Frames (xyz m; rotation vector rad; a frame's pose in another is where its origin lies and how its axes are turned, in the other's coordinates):
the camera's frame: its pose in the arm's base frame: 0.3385 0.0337 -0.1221 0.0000 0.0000 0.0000
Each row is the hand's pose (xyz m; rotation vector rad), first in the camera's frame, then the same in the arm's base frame.
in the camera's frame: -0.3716 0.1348 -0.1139 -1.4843 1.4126 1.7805
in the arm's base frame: -0.0331 0.1685 -0.2360 -1.4843 1.4126 1.7805
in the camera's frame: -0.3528 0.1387 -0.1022 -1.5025 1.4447 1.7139
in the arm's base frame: -0.0143 0.1724 -0.2243 -1.5025 1.4447 1.7139
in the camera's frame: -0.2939 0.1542 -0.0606 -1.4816 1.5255 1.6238
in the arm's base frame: 0.0446 0.1879 -0.1827 -1.4816 1.5255 1.6238
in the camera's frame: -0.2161 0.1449 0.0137 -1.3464 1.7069 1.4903
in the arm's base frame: 0.1224 0.1786 -0.1084 -1.3464 1.7069 1.4903
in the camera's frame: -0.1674 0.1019 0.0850 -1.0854 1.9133 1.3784
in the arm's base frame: 0.1711 0.1356 -0.0371 -1.0854 1.9133 1.3784
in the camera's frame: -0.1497 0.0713 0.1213 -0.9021 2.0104 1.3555
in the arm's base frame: 0.1888 0.1050 -0.0008 -0.9021 2.0104 1.3555
